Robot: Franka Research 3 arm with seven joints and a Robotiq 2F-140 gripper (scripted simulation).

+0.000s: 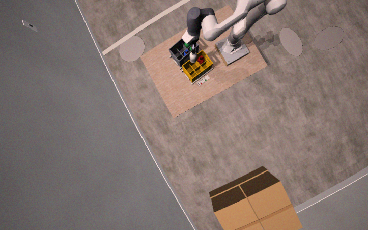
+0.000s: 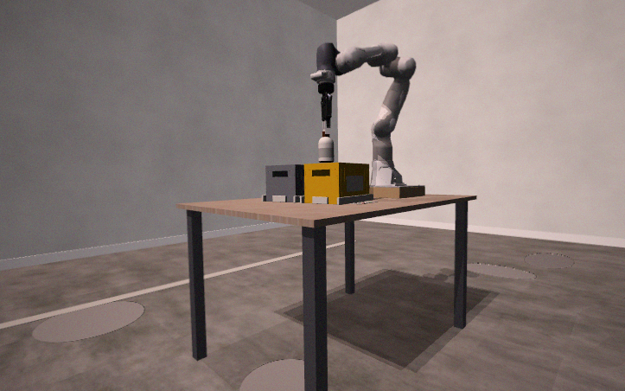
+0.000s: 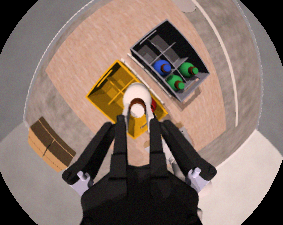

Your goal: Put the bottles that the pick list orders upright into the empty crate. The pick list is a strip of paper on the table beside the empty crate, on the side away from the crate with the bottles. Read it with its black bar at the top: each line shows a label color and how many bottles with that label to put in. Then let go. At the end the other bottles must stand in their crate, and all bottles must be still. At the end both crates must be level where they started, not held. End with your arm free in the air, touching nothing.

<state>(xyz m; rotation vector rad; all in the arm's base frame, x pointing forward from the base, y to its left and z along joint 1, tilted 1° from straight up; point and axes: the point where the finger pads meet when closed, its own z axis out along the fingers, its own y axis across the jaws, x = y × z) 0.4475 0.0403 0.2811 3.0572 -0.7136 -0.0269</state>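
Right now my hand is 8 cm above the white bottle. From my hand the other things lie so: blue bottle (26 cm below, 14 cm to the right, 3 cm ahead); then yellow crate (26 cm below, 5 cm to the left, 2 cm behind); then red bottle (26 cm below, 9 cm behind, 1 cm to the right).
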